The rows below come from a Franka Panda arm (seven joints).
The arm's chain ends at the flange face. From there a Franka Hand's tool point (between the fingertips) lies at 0.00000 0.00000 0.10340 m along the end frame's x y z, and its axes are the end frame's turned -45 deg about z.
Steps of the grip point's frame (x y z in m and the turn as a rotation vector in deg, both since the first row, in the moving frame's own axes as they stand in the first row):
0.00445 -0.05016 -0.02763 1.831 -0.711 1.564
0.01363 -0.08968 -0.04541 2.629 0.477 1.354
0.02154 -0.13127 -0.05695 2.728 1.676 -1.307
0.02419 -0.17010 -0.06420 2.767 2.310 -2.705
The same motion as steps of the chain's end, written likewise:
-0.02910 -0.03714 -0.02757 0.792 -1.797 1.564
-0.05108 -0.06906 -0.04530 2.196 -1.522 1.354
-0.07619 -0.10245 -0.05679 3.114 -0.744 -1.307
-0.10244 -0.13093 -0.06400 3.590 -0.323 -2.705

